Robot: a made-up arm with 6 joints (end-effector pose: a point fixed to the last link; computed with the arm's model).
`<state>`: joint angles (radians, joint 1 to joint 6).
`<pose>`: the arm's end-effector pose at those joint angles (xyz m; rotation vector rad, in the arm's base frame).
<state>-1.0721 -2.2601 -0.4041 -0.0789 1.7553 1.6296</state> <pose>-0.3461 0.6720 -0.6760 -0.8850 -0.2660 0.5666</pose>
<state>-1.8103 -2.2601 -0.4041 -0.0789 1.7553 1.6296</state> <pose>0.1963 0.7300 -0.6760 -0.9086 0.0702 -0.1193</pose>
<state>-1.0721 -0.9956 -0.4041 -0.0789 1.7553 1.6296</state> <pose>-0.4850 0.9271 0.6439 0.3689 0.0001 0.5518</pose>
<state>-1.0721 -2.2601 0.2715 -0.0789 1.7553 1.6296</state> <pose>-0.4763 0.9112 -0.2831 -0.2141 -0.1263 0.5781</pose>
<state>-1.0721 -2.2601 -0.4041 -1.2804 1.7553 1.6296</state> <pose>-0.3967 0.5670 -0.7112 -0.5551 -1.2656 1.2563</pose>
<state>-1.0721 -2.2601 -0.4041 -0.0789 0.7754 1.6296</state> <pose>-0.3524 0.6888 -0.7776 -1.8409 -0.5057 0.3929</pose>
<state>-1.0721 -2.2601 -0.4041 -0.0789 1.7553 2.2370</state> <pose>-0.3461 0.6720 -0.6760 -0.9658 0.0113 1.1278</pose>
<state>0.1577 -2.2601 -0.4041 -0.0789 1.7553 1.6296</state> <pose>-0.7491 -0.1014 -0.6760 -0.6430 -0.8219 1.6953</pose>
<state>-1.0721 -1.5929 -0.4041 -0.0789 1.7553 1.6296</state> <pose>-0.5225 0.9961 -0.0244 -0.2224 -0.1281 0.5783</pose>
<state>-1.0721 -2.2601 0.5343 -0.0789 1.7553 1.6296</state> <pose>-0.4887 0.9338 -0.0959 0.0464 -0.0704 0.5705</pose>
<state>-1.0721 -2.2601 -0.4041 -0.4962 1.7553 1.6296</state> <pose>-0.3783 0.6417 -0.6818 -0.7994 -0.6124 0.8169</pose>
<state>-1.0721 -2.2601 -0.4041 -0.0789 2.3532 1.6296</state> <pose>-0.3187 0.6267 -0.6390 -0.2978 -0.1154 0.6167</pose>
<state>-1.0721 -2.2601 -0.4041 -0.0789 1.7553 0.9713</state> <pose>-0.3461 0.6720 -0.6760 -0.7406 -0.5300 -0.0450</pose>
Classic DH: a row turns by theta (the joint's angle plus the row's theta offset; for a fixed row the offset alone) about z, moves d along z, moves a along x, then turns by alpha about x. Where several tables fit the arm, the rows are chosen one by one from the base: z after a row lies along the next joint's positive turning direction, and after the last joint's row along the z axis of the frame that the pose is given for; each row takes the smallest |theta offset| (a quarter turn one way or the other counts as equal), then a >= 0, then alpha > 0; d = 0 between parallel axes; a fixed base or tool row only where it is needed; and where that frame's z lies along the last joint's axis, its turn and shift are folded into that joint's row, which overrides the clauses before.
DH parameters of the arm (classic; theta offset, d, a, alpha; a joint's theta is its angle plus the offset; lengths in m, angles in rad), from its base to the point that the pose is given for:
joint 1: 0 0.1822 0 -1.5708
joint 2: -1.5708 0 0.431 0
joint 3: 1.5708 0.026 0 1.5708
joint 4: 0 0.7333 0 -1.5708
joint 5: 0 0 0 1.5708
joint 6: 0 0.1096 0 0

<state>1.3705 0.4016 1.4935 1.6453 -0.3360 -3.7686</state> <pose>0.2010 0.9396 0.3097 -1.9855 -0.1117 -0.8156</pose>
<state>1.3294 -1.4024 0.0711 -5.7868 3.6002 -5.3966</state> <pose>-0.2543 -1.0207 0.3636 -0.8862 2.1282 0.7264</pose>
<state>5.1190 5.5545 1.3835 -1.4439 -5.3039 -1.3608</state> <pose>0.0224 -0.2146 1.1268 -0.1290 -1.3629 1.6876</pose>
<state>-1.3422 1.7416 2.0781 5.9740 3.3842 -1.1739</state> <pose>0.0447 -0.0420 -0.3950 0.1759 1.0917 -1.9994</pose>
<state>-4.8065 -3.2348 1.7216 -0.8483 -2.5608 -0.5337</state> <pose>-0.1274 -0.5934 -0.2497 -1.6103 1.7026 1.4053</pose>
